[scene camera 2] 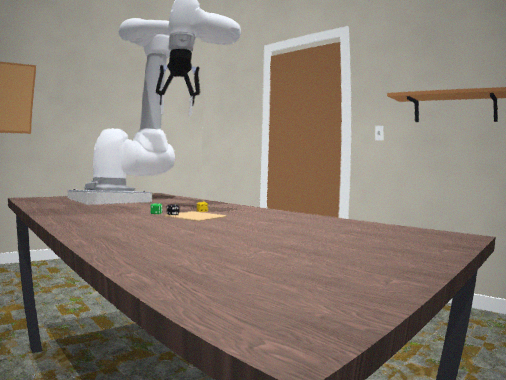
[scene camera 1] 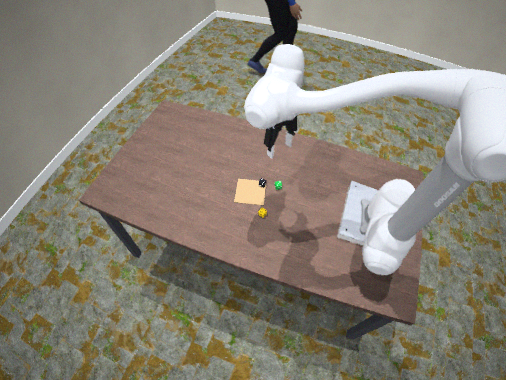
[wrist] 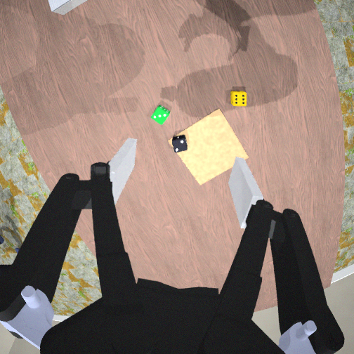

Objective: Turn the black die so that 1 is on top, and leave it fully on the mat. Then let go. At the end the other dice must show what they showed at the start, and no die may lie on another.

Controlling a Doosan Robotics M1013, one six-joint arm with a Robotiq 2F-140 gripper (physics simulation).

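Places are measured from the arm's base along level axes (x right, y ahead, z up), in centimetres.
Pixels of known places: gripper, fingertip midpoint: (scene camera 2: 176,115) (scene camera 1: 279,150); arm's base, origin of the base link: (scene camera 2: 109,190).
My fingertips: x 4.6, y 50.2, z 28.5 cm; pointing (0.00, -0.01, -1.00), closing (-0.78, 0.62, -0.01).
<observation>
For each thing: its top centre in the pictures, then the offset to it from my fingertips. Level surfaces: height alone.
- black die, middle of its top: (scene camera 2: 173,205) (scene camera 1: 262,181) dx +5.9, dy +6.7, dz -29.0 cm
- tan mat, middle of its top: (scene camera 2: 195,215) (scene camera 1: 250,191) dx +0.7, dy +11.5, dz -32.0 cm
- green die, middle of its top: (scene camera 2: 156,204) (scene camera 1: 278,183) dx +6.4, dy -1.1, dz -29.4 cm
- yellow die, middle of its top: (scene camera 2: 202,202) (scene camera 1: 262,210) dx -10.4, dy +3.5, dz -29.4 cm
- brown table, its level: dz -32.4 cm
The black die (scene camera 1: 262,182) (scene camera 2: 173,209) (wrist: 179,143) stands at one corner of the tan mat (scene camera 1: 247,194) (scene camera 2: 200,216) (wrist: 215,150). In the wrist view its top seems to show two pips, and its outer side reaches the mat's edge; whether it is fully on the mat I cannot tell. My gripper (scene camera 1: 280,149) (scene camera 2: 176,113) (wrist: 183,161) is open and empty, pointing down high above the table. The green die (scene camera 1: 278,185) (scene camera 2: 156,208) (wrist: 160,115) lies off the mat with 3 on top. The yellow die (scene camera 1: 262,212) (scene camera 2: 202,206) (wrist: 239,98) lies off the mat with 6 on top.
The brown table (scene camera 1: 175,165) (scene camera 2: 300,265) carries the arm's base plate (scene camera 1: 352,212) (scene camera 2: 110,197) at one end. The green die is a short way from the black die, on the base side. The arm's shadows fall across the table. A person (scene camera 1: 282,25) stands beyond the table.
</observation>
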